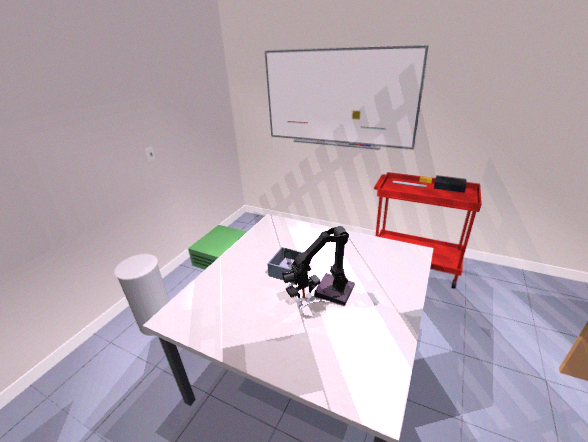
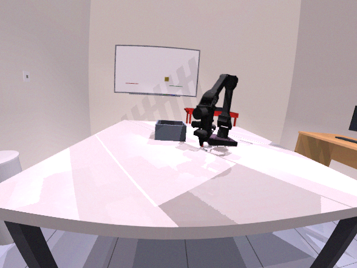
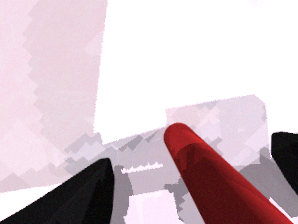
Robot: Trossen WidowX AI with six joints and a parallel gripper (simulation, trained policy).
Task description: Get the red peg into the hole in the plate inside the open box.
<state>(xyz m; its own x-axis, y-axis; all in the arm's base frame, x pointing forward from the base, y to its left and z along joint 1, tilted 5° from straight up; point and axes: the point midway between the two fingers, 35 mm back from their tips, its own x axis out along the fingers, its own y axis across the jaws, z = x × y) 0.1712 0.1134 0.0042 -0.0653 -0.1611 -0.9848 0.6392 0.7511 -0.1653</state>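
The red peg lies 20 mm above my gripper tip. Round my gripper tip: grey plate: 170 mm ahead, 190 mm to the right, 30 mm above; then grey box: 170 mm ahead, 190 mm to the right, 10 mm above.
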